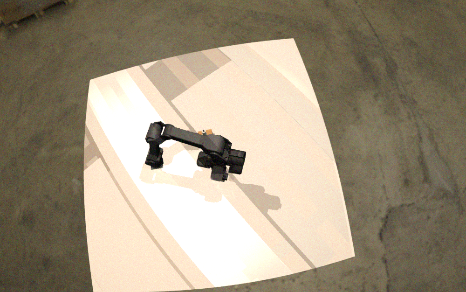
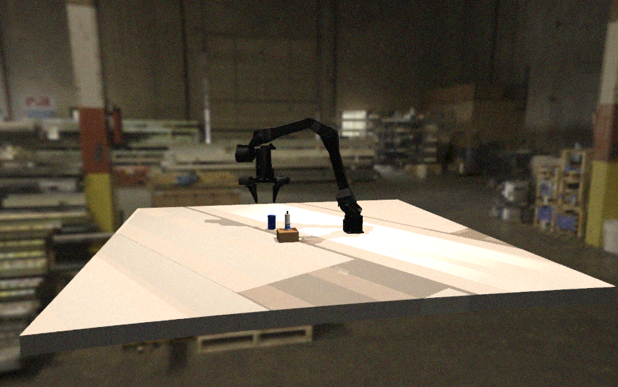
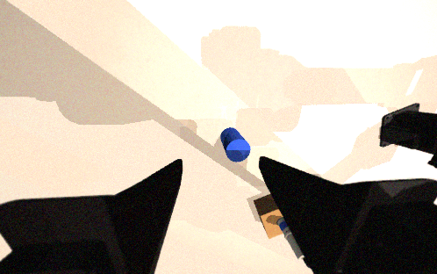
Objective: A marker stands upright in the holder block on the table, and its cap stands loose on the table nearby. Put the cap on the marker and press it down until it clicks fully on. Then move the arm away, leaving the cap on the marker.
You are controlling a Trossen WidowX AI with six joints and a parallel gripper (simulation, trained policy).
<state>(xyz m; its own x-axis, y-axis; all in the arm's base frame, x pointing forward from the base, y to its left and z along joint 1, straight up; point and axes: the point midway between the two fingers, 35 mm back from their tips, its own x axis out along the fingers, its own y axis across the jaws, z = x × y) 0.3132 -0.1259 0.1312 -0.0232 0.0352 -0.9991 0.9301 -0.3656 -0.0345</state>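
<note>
Right now my gripper tip is 20 mm past the blue cap, 20 mm to the right of it and 70 mm above it. Round my gripper tip: holder block (50 mm behind, 200 mm to the left, 80 mm below).
</note>
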